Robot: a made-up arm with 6 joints. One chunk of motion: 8 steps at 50 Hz.
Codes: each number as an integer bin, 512 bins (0 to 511) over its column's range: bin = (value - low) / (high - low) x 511, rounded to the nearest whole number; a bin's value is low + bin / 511 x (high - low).
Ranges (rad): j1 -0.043..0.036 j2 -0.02..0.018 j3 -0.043..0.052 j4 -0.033..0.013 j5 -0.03..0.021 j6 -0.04..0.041
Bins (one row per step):
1: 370 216 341 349 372 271
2: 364 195 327 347 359 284
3: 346 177 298 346 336 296
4: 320 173 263 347 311 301
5: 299 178 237 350 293 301
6: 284 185 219 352 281 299
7: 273 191 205 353 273 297
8: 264 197 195 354 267 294
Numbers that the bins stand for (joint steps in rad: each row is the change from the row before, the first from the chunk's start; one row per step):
1: 0.01420 -0.00394 0.02040 -0.00158 0.00713 0.00296
2: 0.01327 -0.00550 0.01779 -0.00176 0.00583 0.00502
3: 0.01049 -0.00684 0.01240 -0.00185 0.00353 0.00692
4: 0.00647 -0.00714 0.00589 -0.00176 0.00104 0.00771
5: 0.00323 -0.00676 0.00106 -0.00149 -0.00076 0.00771
6: 0.00091 -0.00624 -0.00229 -0.00131 -0.00195 0.00740
7: -0.00079 -0.00580 -0.00489 -0.00122 -0.00275 0.00708
8: -0.00219 -0.00535 -0.00675 -0.00113 -0.00335 0.00660

